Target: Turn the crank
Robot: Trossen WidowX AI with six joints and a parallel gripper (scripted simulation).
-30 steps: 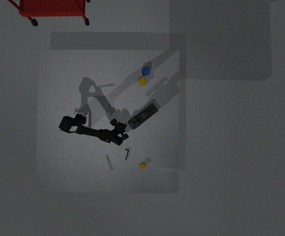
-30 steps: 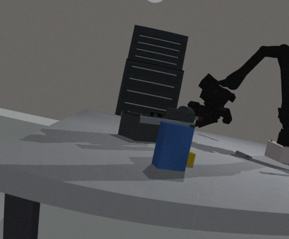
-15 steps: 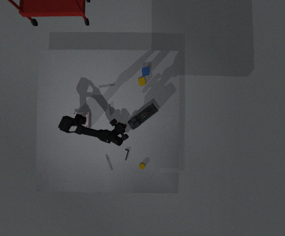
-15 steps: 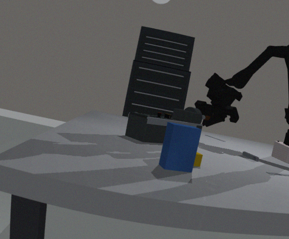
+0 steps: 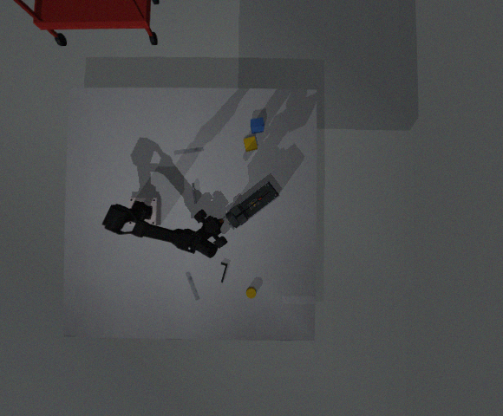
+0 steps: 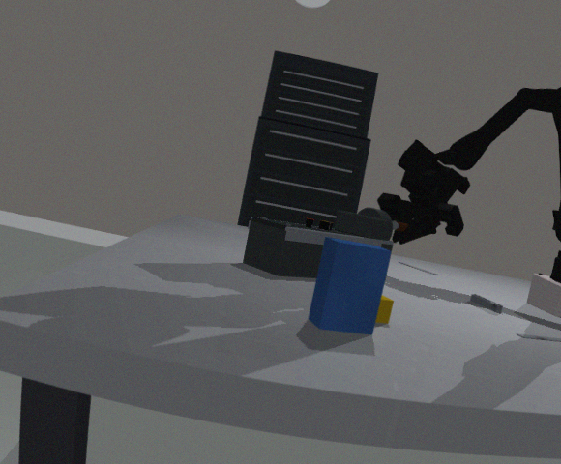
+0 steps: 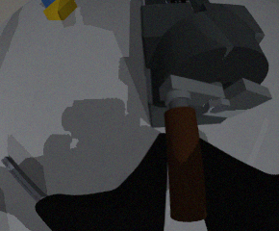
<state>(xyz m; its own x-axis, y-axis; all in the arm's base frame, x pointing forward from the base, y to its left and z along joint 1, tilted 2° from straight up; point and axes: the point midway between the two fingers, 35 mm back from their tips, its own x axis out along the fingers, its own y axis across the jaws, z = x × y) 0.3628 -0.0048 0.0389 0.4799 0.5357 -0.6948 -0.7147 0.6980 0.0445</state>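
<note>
Right now my gripper tip is 3 cm below the brown crank handle, 1 cm to the left of it and 1 cm past it. From my gripper tip the other things lie so: red pointer (16 cm ahead, 13 cm to the left, 1 cm above); black hex key (24 cm to the right, 7 cm below, 3 cm ahead); yellow block (40 cm to the left, 8 cm ahead, 6 cm below).
</note>
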